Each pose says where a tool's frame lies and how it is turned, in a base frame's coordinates. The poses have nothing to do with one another.
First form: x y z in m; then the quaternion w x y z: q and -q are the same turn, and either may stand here.
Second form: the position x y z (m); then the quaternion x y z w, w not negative. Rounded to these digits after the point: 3 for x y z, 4 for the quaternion.
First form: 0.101, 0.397, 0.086, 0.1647, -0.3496, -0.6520, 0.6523
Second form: 0.101, 0.397, 0.086, -0.3496, -0.6520, 0.6523, 0.1647
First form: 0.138, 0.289, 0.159, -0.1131, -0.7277, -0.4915, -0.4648
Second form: 0.138, 0.289, 0.159, 0.7277, 0.4915, 0.4648, 0.1131
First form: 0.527, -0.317, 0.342, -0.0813, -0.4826, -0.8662, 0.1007
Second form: 0.527, -0.317, 0.342, 0.4826, 0.8662, -0.1007, 0.0813
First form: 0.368, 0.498, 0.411, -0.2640, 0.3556, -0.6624, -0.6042
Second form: 0.368, 0.498, 0.411, -0.3556, 0.6624, 0.6042, 0.2640
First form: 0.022, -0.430, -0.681, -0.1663, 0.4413, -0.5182, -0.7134
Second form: 0.022, -0.430, -0.681, -0.4413, 0.5182, 0.7134, 0.1663
